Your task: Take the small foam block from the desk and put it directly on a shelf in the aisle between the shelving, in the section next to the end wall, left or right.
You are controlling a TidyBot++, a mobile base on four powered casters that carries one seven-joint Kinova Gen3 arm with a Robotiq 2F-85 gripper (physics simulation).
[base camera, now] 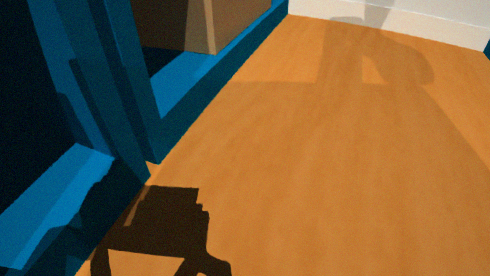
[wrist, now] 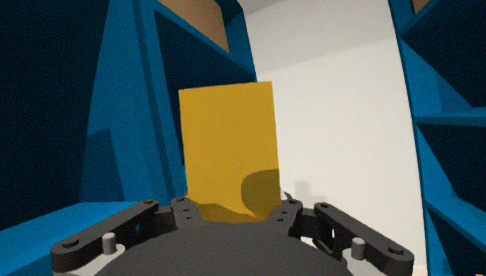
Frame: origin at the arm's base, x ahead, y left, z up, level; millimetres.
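Seen in the pictures: gripper, fingertip midpoint: (wrist: 237,196).
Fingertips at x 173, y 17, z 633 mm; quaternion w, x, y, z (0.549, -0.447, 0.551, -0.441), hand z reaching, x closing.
Observation:
Offsets run from my fingertips to a thing's middle. Level surfaces: height alone.
The foam block @(21 mm back, 5 mm right, 41 mm up) (wrist: 230,145) is yellow and stands upright between the fingers in the wrist view. My gripper (wrist: 237,196) is shut on it. Behind the block, to the left, is the blue left shelving (wrist: 145,100) (base camera: 182,120), with the section next to the end wall beyond an upright. The right shelving (wrist: 447,117) shows at the right edge of the wrist view. The white end wall (wrist: 335,125) (base camera: 440,12) stands ahead between the two. The block overlaps part of the left end section's opening in the view and looks apart from the shelves. The gripper does not show in the base view.
A cardboard box (base camera: 240,22) stands on the bottom shelf of the left end section. Another box @(599 mm ahead, 188 mm left, 553 mm up) (wrist: 200,20) sits higher on the left. The orange-brown floor @(1030 mm down) (base camera: 320,175) runs to the end wall. The lower left shelf edge (base camera: 120,200) is close to the base.

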